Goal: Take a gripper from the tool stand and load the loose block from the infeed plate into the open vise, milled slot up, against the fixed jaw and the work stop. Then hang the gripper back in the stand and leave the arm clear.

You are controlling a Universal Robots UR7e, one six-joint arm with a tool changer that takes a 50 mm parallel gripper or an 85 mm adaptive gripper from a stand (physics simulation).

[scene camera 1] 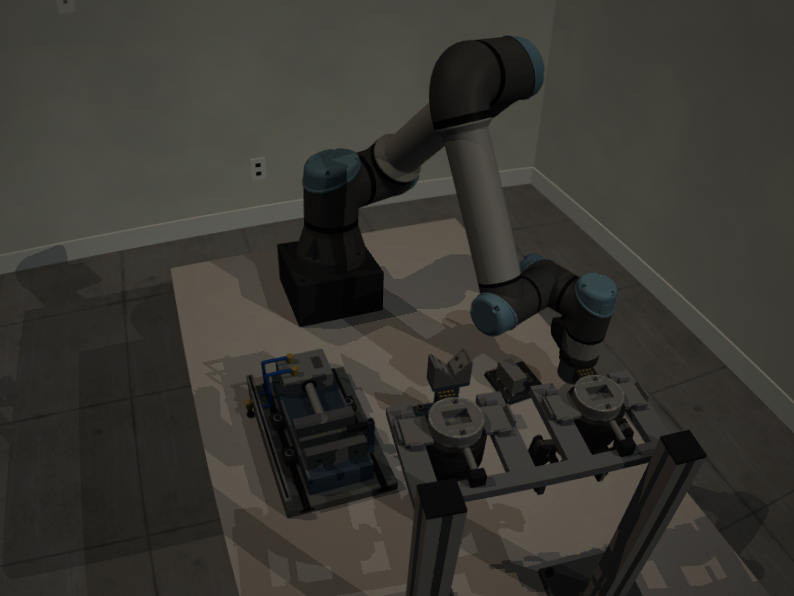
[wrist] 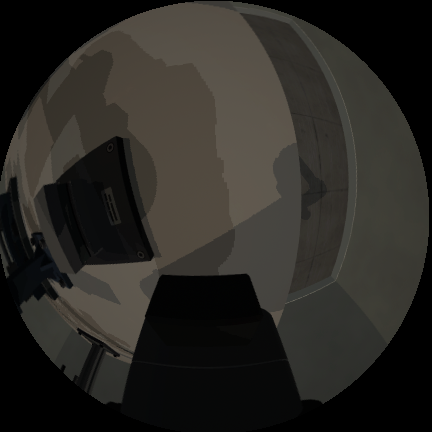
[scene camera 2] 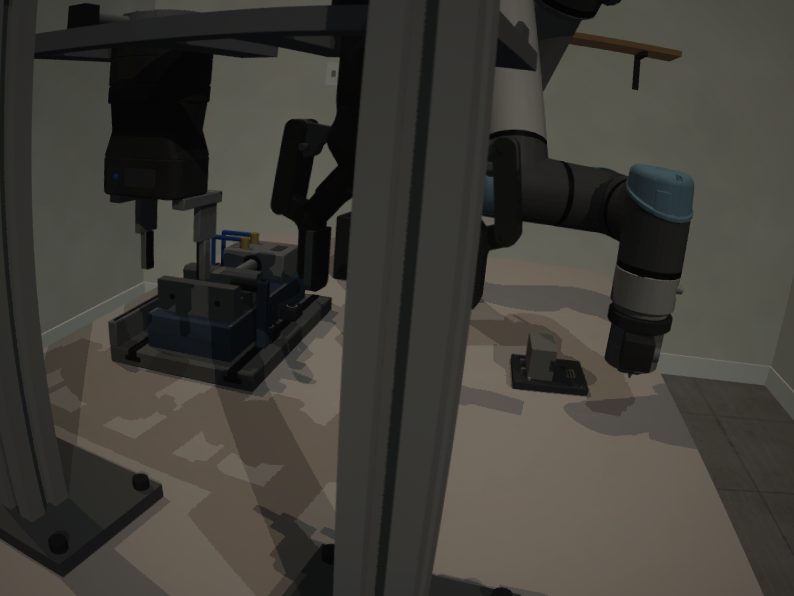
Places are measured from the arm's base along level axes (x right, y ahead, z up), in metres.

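Pixels of known places: arm's base, link origin: [scene camera 1: 331, 255].
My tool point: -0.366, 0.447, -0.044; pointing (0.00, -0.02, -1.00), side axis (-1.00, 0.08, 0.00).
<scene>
For each thing: its top centre in the pictures, then the offset to it from my tool point, as dx, dy, dz. "pt": a spot on its surface instead.
- loose block, top centre: [wrist: 48, 234] [scene camera 2: 542, 341] [scene camera 1: 512, 369] +0.103, -0.055, -0.011
- dark infeed plate, top centre: [wrist: 88, 214] [scene camera 2: 548, 371] [scene camera 1: 515, 381] +0.090, -0.057, -0.047
- vise, top centre: [scene camera 2: 231, 259] [scene camera 1: 315, 400] +0.493, -0.024, +0.044
- blue upright, surface spot: [scene camera 2: 262, 314] pt +0.413, +0.048, +0.006
The loose block [scene camera 1: 511, 374] [scene camera 2: 541, 359] [wrist: 56, 227] stands on the dark infeed plate [scene camera 2: 575, 383] [wrist: 127, 232]; its slot is not clear. The arm's wrist ends in a bare tool changer [scene camera 1: 577, 366] [scene camera 2: 633, 349], low beside the plate, apart from the block, with no gripper attached. The parallel gripper [scene camera 2: 176, 266] hangs in the tool stand [scene camera 1: 497, 488], open and empty. The adaptive gripper [scene camera 2: 395, 293] also hangs there, fingers wide apart, partly hidden by a post. The vise [scene camera 1: 339, 473] [scene camera 2: 200, 334] is open and empty between its jaws. A blue upright [scene camera 2: 262, 314] stands beside its near jaw.
A V-shaped grey rest [scene camera 1: 448, 372] stands between the stand and the robot base [scene camera 1: 332, 288]. Stand posts [scene camera 1: 441, 500] [scene camera 2: 420, 320] rise in the foreground. Blue hoses [scene camera 1: 264, 381] rise at the vise's rear. A wooden shelf [scene camera 2: 628, 46] is on the wall.
</scene>
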